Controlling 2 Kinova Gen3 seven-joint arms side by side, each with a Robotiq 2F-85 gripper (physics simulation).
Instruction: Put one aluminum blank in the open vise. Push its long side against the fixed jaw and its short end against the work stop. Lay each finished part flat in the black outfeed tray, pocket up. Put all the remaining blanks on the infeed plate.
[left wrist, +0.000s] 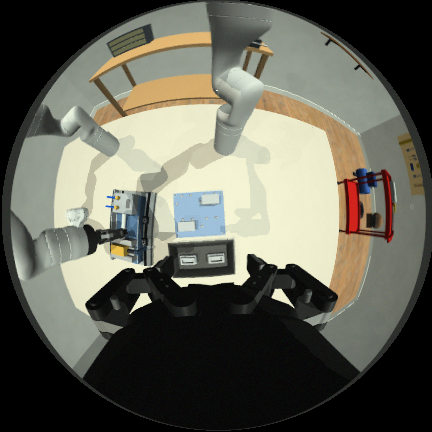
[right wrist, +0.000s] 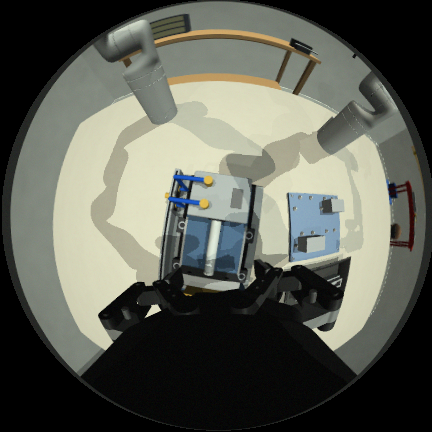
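Where they show: left gripper, fingertip midpoint: (left wrist: 209, 263); right gripper, fingertip midpoint: (left wrist: 115, 232) (right wrist: 217, 272); left arm's base, link origin: (left wrist: 224, 145) (right wrist: 325, 142); right arm's base, link origin: (left wrist: 112, 148) (right wrist: 163, 114).
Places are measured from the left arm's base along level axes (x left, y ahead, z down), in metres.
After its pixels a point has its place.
Note:
The vise (left wrist: 131, 225) {x -0.358, y 0.320, z -0.060 m} (right wrist: 220, 195) {x -0.372, y 0.239, z -0.096 m} has a grey block, a blue bed with a pale rod, and a yellow block (left wrist: 119, 250) {x -0.382, y 0.402, z -0.116 m} at its near end. I cannot make out a blank in it. Two grey blanks (left wrist: 210, 199) {x -0.062, y 0.236, z -0.044 m} (left wrist: 186, 226) {x -0.149, y 0.328, z -0.044 m} (right wrist: 334, 205) {x -0.081, y 0.235, z -0.044 m} (right wrist: 311, 244) {x -0.167, y 0.327, z -0.044 m} lie on the blue infeed plate (left wrist: 200, 214) {x -0.101, y 0.288, z -0.008 m} (right wrist: 315, 220) {x -0.121, y 0.272, z -0.008 m}. Two parts (left wrist: 188, 260) {x -0.151, y 0.457, z -0.033 m} (left wrist: 216, 258) {x -0.047, y 0.452, z -0.033 m} lie pocket up in the black outfeed tray (left wrist: 201, 273) {x -0.106, y 0.511, z -0.034 m}. My left gripper (left wrist: 209, 263) {x -0.070, y 0.343, z -0.341 m} is open near the tray. My right gripper (left wrist: 115, 232) {x -0.374, y 0.338, z -0.135 m} (right wrist: 217, 272) {x -0.374, y 0.338, z -0.135 m} is open over the near part of the vise, partly hiding it.
A red cart (left wrist: 352, 206) stands at the right in the left wrist view. A wooden bench (left wrist: 175, 40) (right wrist: 220, 34) stands at the back. Grey arm sections (left wrist: 227, 132) {x -0.011, y 0.045, z -0.153 m} (right wrist: 152, 95) {x -0.536, y -0.016, z -0.107 m} reach in from the back. The vise stands left of the plate and tray.

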